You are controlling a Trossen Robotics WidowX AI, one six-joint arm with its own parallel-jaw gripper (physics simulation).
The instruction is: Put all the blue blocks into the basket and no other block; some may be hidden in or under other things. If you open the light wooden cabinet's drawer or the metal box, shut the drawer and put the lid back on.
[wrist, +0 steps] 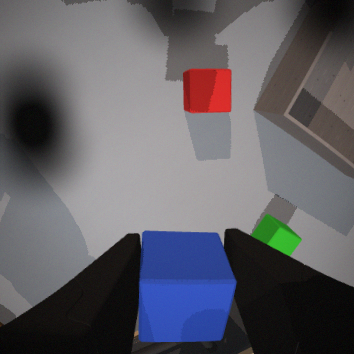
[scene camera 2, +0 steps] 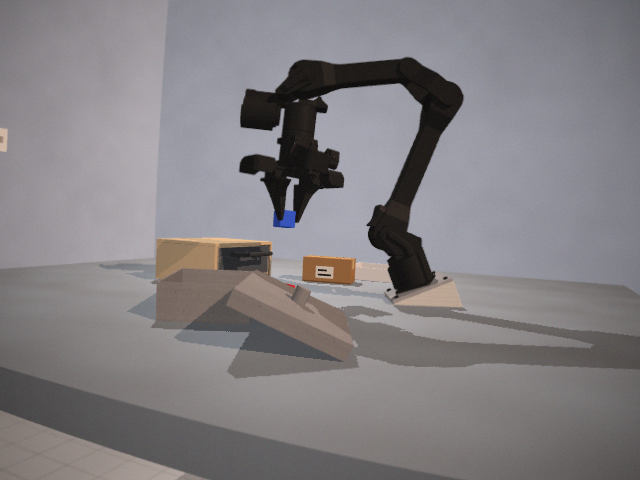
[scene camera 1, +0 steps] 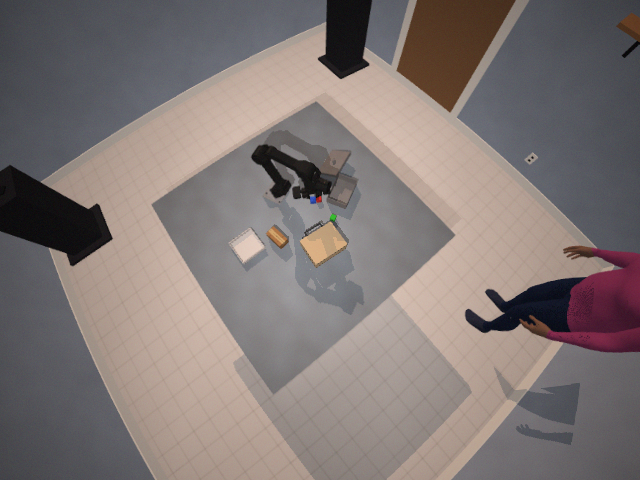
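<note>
My gripper (scene camera 2: pixel 290 215) (wrist: pixel 182 242) is shut on a blue block (scene camera 1: pixel 312 199) (scene camera 2: pixel 284 219) (wrist: pixel 186 285) and holds it well above the table. The white basket (scene camera 1: pixel 247 245) stands at the left in scene camera 1; part of it shows behind the orange-brown box in scene camera 2. The light wooden cabinet (scene camera 1: pixel 324 243) (scene camera 2: pixel 187 256) has its drawer front with the dark handle (scene camera 1: pixel 313 228) (scene camera 2: pixel 250 253); the drawer looks shut. The metal box (scene camera 1: pixel 342 191) (scene camera 2: pixel 201 297) (wrist: pixel 282 80) is open. Its lid (scene camera 1: pixel 336 161) (scene camera 2: pixel 289 315) leans tilted against its side.
A red block (scene camera 1: pixel 318 199) (wrist: pixel 207 91) lies on the table near the metal box. A green block (scene camera 1: pixel 333 217) (wrist: pixel 276 236) lies between the metal box and the cabinet. An orange-brown box (scene camera 1: pixel 277 236) (scene camera 2: pixel 328 269) stands between the basket and the cabinet.
</note>
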